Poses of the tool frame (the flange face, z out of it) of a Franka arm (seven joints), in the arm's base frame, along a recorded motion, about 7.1 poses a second.
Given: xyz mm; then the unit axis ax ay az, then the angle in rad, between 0 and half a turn.
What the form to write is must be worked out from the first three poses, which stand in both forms.
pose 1, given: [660.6 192.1 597.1 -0.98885 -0.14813 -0.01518 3.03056]
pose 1, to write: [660.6 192.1 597.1 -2.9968 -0.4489 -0.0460]
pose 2, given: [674.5 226.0 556.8 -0.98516 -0.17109 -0.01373 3.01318]
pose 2, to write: [674.5 226.0 556.8 -2.9685 -0.5155 -0.0414]
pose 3, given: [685.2 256.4 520.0 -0.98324 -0.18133 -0.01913 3.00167]
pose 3, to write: [685.2 256.4 520.0 -2.9514 -0.5443 -0.0574]
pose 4, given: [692.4 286.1 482.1 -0.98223 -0.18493 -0.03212 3.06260]
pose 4, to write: [692.4 286.1 482.1 -3.0082 -0.5664 -0.0984]
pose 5, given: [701.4 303.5 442.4 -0.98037 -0.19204 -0.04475 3.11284]
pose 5, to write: [701.4 303.5 442.4 -3.0517 -0.5978 -0.1393]
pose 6, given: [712.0 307.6 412.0 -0.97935 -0.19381 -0.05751 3.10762]
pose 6, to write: [712.0 307.6 412.0 -3.0435 -0.6023 -0.1787]
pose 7, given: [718.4 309.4 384.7 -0.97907 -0.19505 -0.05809 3.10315]
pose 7, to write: [718.4 309.4 384.7 -3.0382 -0.6053 -0.1803]
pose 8, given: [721.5 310.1 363.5 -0.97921 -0.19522 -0.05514 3.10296]
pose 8, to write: [721.5 310.1 363.5 -3.0384 -0.6058 -0.1711]
